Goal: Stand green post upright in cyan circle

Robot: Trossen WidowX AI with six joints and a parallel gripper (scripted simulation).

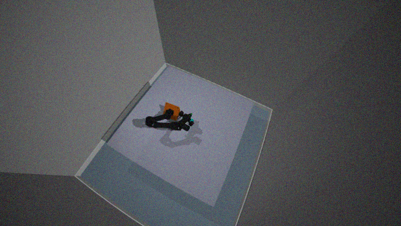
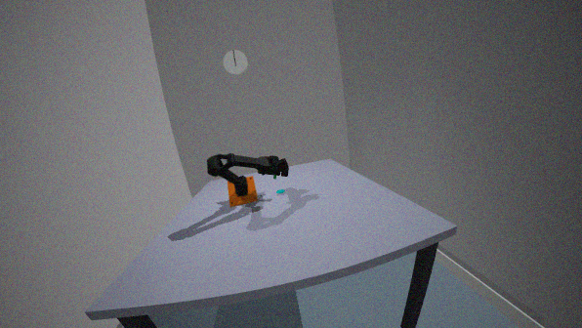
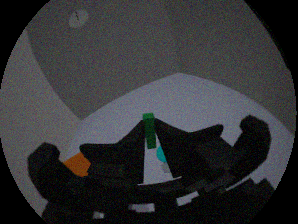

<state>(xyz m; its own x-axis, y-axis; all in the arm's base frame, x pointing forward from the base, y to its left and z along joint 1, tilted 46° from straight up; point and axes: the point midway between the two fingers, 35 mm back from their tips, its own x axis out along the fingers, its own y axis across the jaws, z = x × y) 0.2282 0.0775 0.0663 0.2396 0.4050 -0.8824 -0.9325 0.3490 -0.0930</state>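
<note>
Right now the cyan circle is 15 cm below my gripper tip, 2 cm to the right of it and 1 cm ahead of it. Round my gripper tip: green post: 2 cm below, 1 cm behind.
</note>
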